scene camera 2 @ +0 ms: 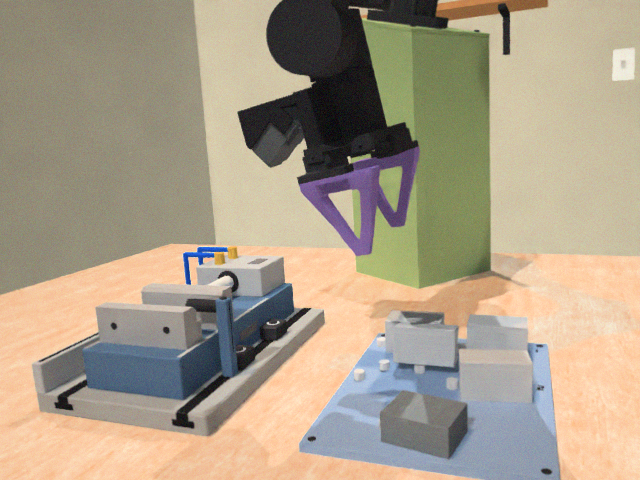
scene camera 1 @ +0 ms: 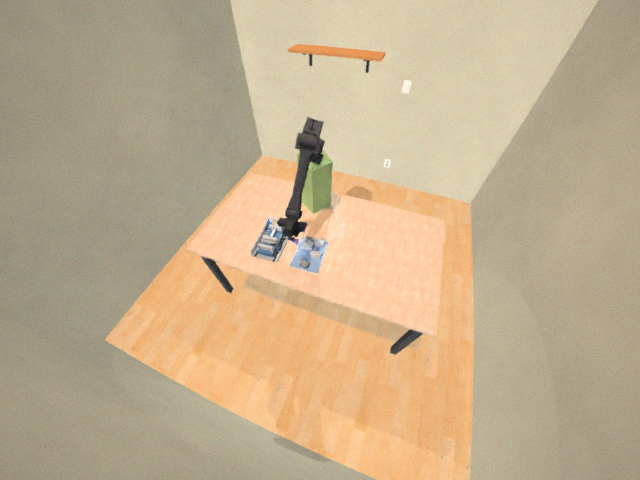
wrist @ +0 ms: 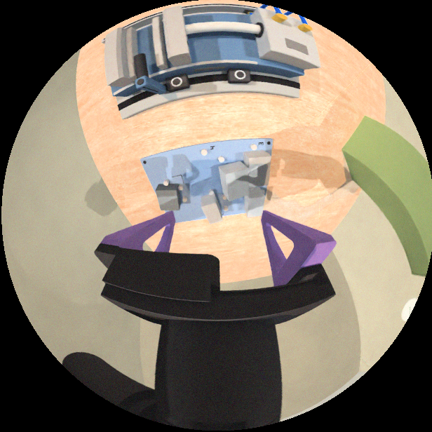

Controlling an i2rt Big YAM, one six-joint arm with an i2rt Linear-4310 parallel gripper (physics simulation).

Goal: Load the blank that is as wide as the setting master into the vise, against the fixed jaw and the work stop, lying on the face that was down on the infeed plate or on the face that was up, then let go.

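Pixels of known places: gripper, fingertip midpoint: (scene camera 2: 382, 239) (scene camera 1: 300, 238); arm's base at its link origin: (scene camera 2: 407, 23) (scene camera 1: 312, 157).
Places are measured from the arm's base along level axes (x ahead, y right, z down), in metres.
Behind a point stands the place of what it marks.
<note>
My gripper (scene camera 1: 294, 240) @(x 0.454, y -0.082, z 0.276 m) (scene camera 2: 381, 239) @(x 0.454, y -0.082, z 0.276 m) (wrist: 217, 215) is open and empty, high above the table; in scene camera 2 it hangs behind and above the blue infeed plate (scene camera 2: 351, 428) @(x 0.557, y -0.081, z 0.414 m) (wrist: 197, 214). Several light grey blanks stand on the plate: one at the front left (scene camera 2: 426, 345) @(x 0.435, y -0.116, z 0.386 m) (wrist: 234, 180), one close behind it (wrist: 257, 159), and two on the right, the nearer (scene camera 2: 495, 374) @(x 0.479, y -0.186, z 0.389 m) (wrist: 211, 206) and the farther (scene camera 2: 497, 333) @(x 0.383, y -0.178, z 0.386 m) (wrist: 255, 201). A dark grey block (scene camera 2: 423, 423) @(x 0.575, y -0.145, z 0.390 m) (wrist: 168, 196), possibly the setting master, lies at the front. The vise's fixed jaw (scene camera 2: 139, 325) @(x 0.559, y 0.128, z 0.342 m) (wrist: 115, 60) and blue work stop (scene camera 2: 225, 335) @(x 0.521, y 0.058, z 0.359 m) (wrist: 150, 84) show; no blank is visible between the jaws.
The moving jaw (scene camera 2: 180, 294) @(x 0.490, y 0.131, z 0.332 m) (wrist: 175, 37) stands apart from the fixed jaw. Clamps (scene camera 2: 273, 328) @(x 0.420, y 0.062, z 0.388 m) (wrist: 240, 75) sit along the vise's side. White pegs (scene camera 2: 359, 374) @(x 0.469, y -0.058, z 0.408 m) (wrist: 204, 152) rise from the plate. A green pedestal (scene camera 2: 449, 155) @(x 0.046, y -0.073, z 0.217 m) (wrist: 395, 190) stands behind, carrying the arm.
</note>
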